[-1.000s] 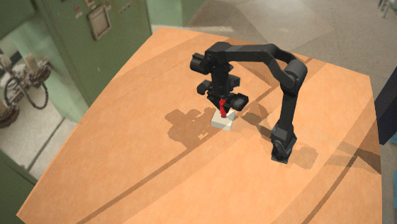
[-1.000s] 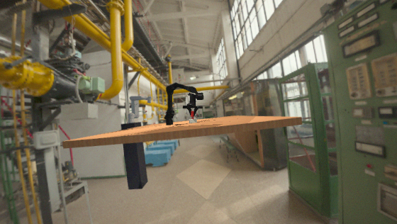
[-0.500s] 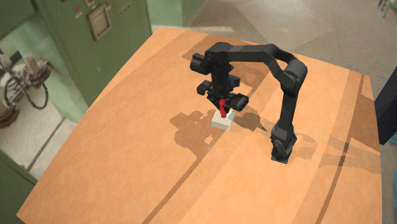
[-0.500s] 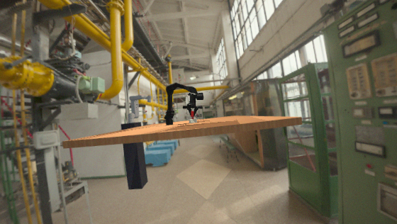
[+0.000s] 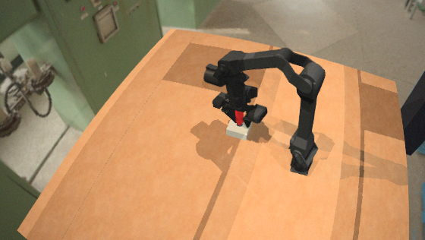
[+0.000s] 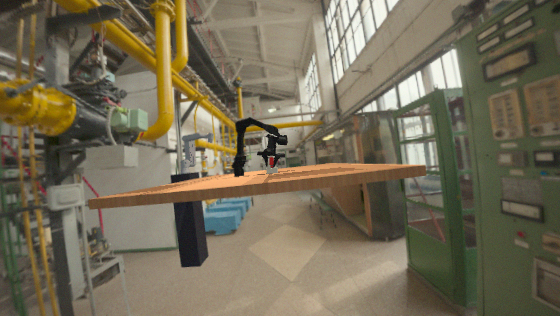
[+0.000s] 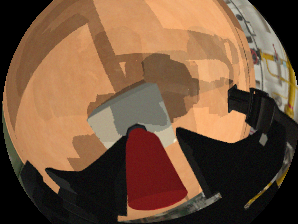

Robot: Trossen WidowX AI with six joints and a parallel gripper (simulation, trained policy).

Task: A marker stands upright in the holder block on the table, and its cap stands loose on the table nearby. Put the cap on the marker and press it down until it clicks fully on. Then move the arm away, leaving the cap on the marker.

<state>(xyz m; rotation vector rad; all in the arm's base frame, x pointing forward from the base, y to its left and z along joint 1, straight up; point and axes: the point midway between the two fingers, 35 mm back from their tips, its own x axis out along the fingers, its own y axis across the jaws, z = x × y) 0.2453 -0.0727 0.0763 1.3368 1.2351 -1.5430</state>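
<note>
Now: gripper tip 40 mm below the red cap, 10 mm to the left of it and 10 mm short of it. The rest, counted from my gripper tip: marker: 30 mm above, 10 mm to the right, 10 mm ahead; white holder block: 30 mm below, 10 mm to the right, 10 mm ahead.
</note>
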